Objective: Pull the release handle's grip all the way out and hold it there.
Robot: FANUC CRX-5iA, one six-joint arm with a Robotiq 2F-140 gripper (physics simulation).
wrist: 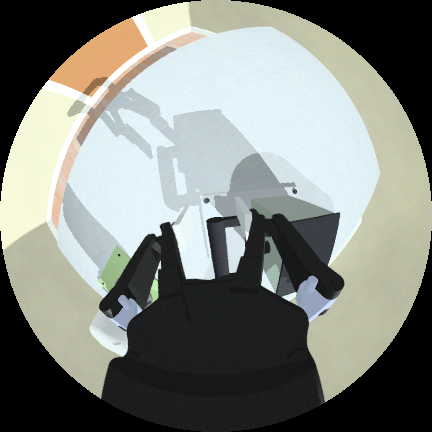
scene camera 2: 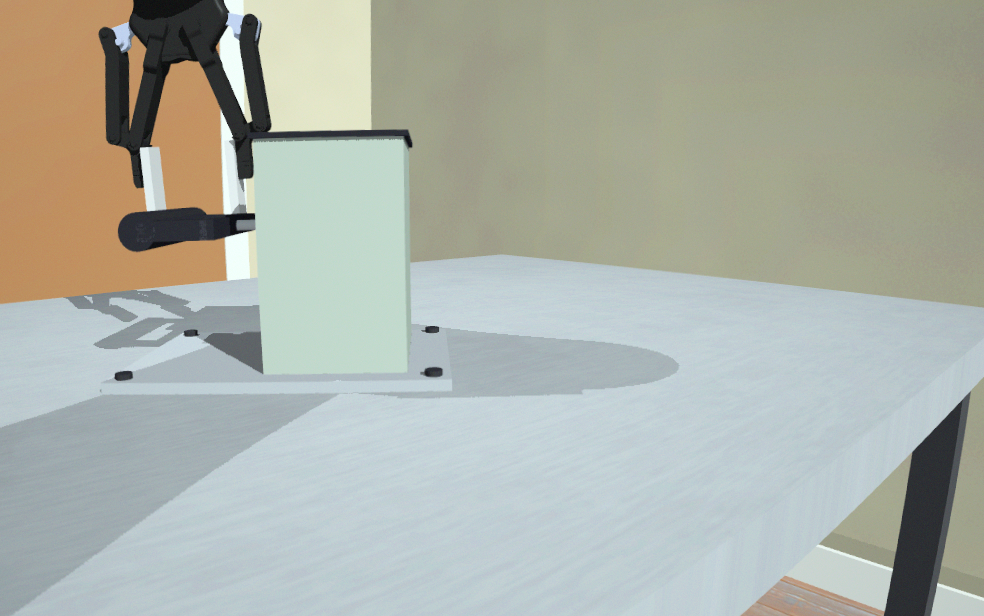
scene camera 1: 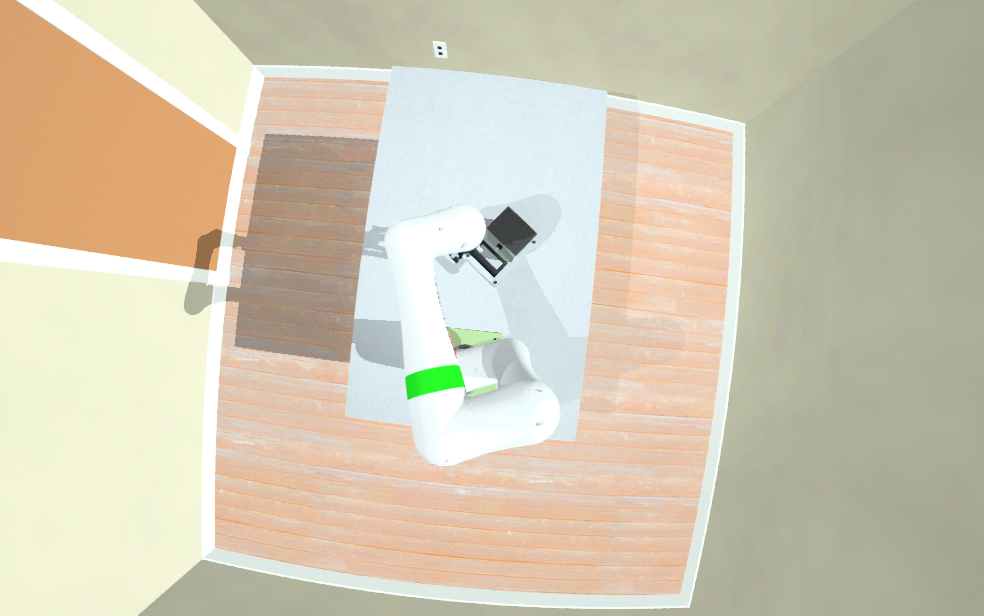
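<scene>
The release handle's dark grip [scene camera 1: 488, 261] [scene camera 2: 159, 228] [wrist: 218, 250] is a bar on a frame at the side of a pale green housing [scene camera 1: 511, 232] [scene camera 2: 334, 254] [wrist: 310, 240] with a black top. In scene camera 2, a short bit of grey rod shows between frame and housing. My gripper [scene camera 2: 196, 196] [wrist: 213, 210] is partly open and points down over the handle. In the wrist view, the bar lies between the two pale finger pads with space on both sides; the right pad is close to the housing. The pads' lower ends are hidden behind the handle in scene camera 2.
The housing stands on a bolted base plate [scene camera 2: 326, 385] on the pale table [scene camera 1: 493, 130] [scene camera 2: 653, 472] [wrist: 300, 100]. The white arm [scene camera 1: 421, 312] reaches over the table from its base. A green plate [scene camera 1: 475, 337] [wrist: 116, 265] lies by the arm's base. Walls stand around the table.
</scene>
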